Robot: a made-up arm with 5 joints.
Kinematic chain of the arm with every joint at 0, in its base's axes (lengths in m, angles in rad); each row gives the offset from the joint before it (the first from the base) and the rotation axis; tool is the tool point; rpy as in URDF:
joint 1: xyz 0 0 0.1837 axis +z
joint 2: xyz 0 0 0 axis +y
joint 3: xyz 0.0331 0 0.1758 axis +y
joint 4: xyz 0.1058 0 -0.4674 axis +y
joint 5: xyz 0.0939 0 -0.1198 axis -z
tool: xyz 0 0 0 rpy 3.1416 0 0
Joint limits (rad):
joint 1: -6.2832..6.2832
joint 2: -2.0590..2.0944
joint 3: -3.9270..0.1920
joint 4: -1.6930..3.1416
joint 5: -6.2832..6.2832
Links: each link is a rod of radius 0.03 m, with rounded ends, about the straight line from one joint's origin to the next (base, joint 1, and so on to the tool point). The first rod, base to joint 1, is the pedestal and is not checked.
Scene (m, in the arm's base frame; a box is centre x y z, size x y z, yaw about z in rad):
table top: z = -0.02
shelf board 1: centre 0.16 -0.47 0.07 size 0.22 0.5 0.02 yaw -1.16
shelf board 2: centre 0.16 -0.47 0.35 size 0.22 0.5 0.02 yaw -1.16
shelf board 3: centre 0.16 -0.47 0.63 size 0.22 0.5 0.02 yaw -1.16
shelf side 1: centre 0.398 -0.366 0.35 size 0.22 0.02 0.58 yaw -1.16
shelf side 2: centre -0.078 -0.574 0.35 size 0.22 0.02 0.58 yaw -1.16
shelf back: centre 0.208 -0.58 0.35 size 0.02 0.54 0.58 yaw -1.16
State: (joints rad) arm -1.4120 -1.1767 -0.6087 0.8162 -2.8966
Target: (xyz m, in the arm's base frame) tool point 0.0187 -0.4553 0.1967
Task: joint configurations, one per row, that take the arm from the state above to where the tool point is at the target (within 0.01 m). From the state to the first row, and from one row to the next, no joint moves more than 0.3 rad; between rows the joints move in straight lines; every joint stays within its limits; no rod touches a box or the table.
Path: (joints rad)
1: -1.4589 -1.3607 -0.5589 1.0860 -2.8966
2: -1.5058 -1.5447 -0.5091 1.3558 -2.8966
3: -1.5527 -1.7287 -0.4593 1.6256 -2.8966
4: -1.6174 -1.6216 -0.3594 1.8329 -2.8966
5: -1.6822 -1.5145 -0.2594 2.0401 -2.8966
6: -1.7470 -1.4074 -0.1594 2.2474 -2.8966
7: -1.6927 -1.3358 -0.1763 1.9607 -2.8966
8: -1.6384 -1.2642 -0.1933 1.6740 -2.8966
9: -1.5840 -1.1925 -0.2102 1.3874 -2.8966
10: -1.5297 -1.1209 -0.2271 1.1007 -2.8966

